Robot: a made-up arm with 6 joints.
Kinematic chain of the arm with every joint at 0, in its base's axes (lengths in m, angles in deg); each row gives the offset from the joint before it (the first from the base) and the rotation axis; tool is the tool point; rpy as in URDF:
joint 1: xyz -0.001 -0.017 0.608 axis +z
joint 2: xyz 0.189 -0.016 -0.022 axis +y
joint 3: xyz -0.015 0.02 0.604 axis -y
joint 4: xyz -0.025 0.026 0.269 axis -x
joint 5: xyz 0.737 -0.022 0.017 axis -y
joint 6: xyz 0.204 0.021 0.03 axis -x
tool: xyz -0.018 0.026 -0.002 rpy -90 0 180
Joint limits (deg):
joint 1: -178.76..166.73
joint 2: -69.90..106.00
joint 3: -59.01..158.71
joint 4: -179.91..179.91
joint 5: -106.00..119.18
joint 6: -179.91..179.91
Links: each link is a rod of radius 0.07 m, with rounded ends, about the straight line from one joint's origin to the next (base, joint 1, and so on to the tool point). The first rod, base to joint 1, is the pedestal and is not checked.
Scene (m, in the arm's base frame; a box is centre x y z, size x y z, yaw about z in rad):
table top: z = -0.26
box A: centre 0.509 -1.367 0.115 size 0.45 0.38 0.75 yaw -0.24
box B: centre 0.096 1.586 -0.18 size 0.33 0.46 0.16 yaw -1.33
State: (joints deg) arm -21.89 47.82 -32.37 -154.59 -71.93 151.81
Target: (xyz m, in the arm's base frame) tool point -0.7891 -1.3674 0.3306
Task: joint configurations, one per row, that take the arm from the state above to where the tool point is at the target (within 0.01 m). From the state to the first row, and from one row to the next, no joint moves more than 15 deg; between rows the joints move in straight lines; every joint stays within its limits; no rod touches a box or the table.
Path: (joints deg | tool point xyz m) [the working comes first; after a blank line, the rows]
Joints at the target: -123.22 73.35 18.65 -168.81 -59.91 153.09
Straight joint move there: touches box A.

1: -34.77 46.37 -24.49 -156.04 -71.21 151.91 | 1.0925 -0.6364 0.3976
2: -47.66 44.91 -16.61 -157.49 -70.48 152.01 | 0.9796 -0.9282 0.5183
3: -60.54 43.46 -8.73 -158.93 -69.76 152.11 | 0.7798 -1.1808 0.6525
4: -73.43 42.01 -0.85 -160.38 -69.04 152.21 | 0.5089 -1.3670 0.7972
5: -85.88 49.84 4.03 -162.49 -66.76 152.43 | 0.2035 -1.4946 0.6902
6: -98.32 57.68 8.90 -164.60 -64.47 152.65 | -0.1308 -1.5400 0.5756
7: -110.77 65.51 13.78 -166.70 -62.19 152.87 | -0.4702 -1.4972 0.4554
8: -123.22 73.35 18.65 -168.81 -59.91 153.09 | -0.7890 -1.3674 0.3306

